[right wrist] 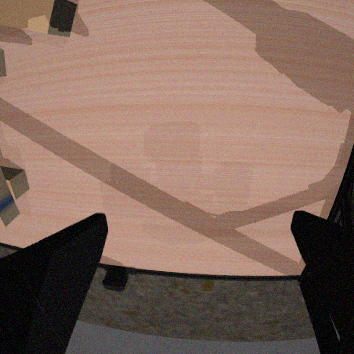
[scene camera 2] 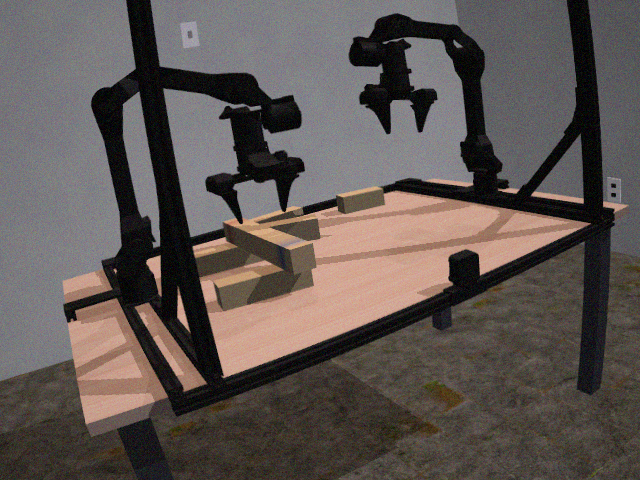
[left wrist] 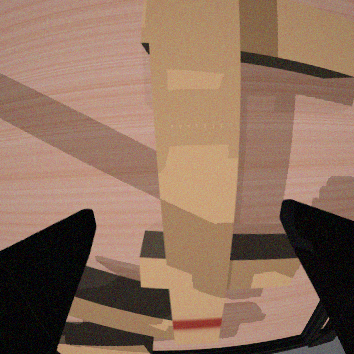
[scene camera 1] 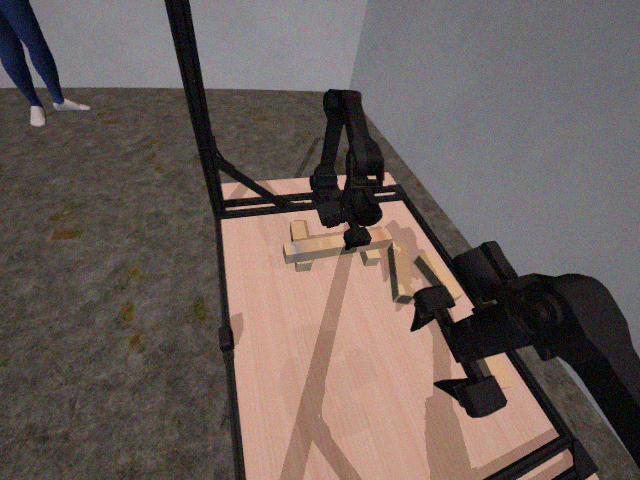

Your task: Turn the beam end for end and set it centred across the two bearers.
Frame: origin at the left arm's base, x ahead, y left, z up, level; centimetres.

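Where they show: left gripper, between the fingertips: (scene camera 2: 262,217) (left wrist: 188,214) (scene camera 1: 341,237); right gripper, between the fingertips: (right wrist: 201,222) (scene camera 2: 404,133) (scene camera 1: 423,355); left arm's base, origin of its link: (scene camera 2: 140,299) (scene camera 1: 319,198); right arm's base, origin of its link: (scene camera 2: 486,193).
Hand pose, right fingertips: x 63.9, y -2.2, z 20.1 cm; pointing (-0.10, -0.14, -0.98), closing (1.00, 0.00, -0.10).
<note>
Things, the pixels of their centre, and the offset from my right fingertips. "pt": a spot on its surface instead.
- long wooden beam, middle of its body: (left wrist: 194,182) (scene camera 2: 263,241) (scene camera 1: 339,245) dx -37.7, dy +0.2, dz -15.4 cm
- block, middle of its body: (scene camera 2: 360,199) (scene camera 1: 488,363) dx +4.2, dy +29.0, dz -19.6 cm
- small black box, a spot on its surface: (scene camera 2: 463,267) pt dx -19.5, dy -36.1, dz -18.2 cm
The long wooden beam (scene camera 1: 320,248) (scene camera 2: 258,242) (left wrist: 200,185) lies across two bearers. Its red-banded end shows at the bottom in the left wrist view and at the right in scene camera 1; its blue-banded end is at the opposite end. One bearer (scene camera 1: 298,230) (scene camera 2: 248,290) (left wrist: 315,30) lies under the blue end, the other bearer (scene camera 1: 369,257) (scene camera 2: 219,260) (left wrist: 265,270) nearer the red end. My left gripper (scene camera 2: 262,215) (left wrist: 188,214) is open above the beam, its fingers on either side of it in the left wrist view. My right gripper (scene camera 1: 424,356) (scene camera 2: 404,132) (right wrist: 201,222) is open, high above the table.
Two loose blocks (scene camera 1: 402,273) (scene camera 1: 440,273) lie beside the beam's red end. Another block (scene camera 1: 497,370) (scene camera 2: 360,200) lies near the table's far edge in scene camera 2. A small black box (scene camera 2: 463,267) (right wrist: 115,278) sits on the near rail. Black posts (scene camera 2: 155,155) (scene camera 2: 586,103) rise from the frame.
</note>
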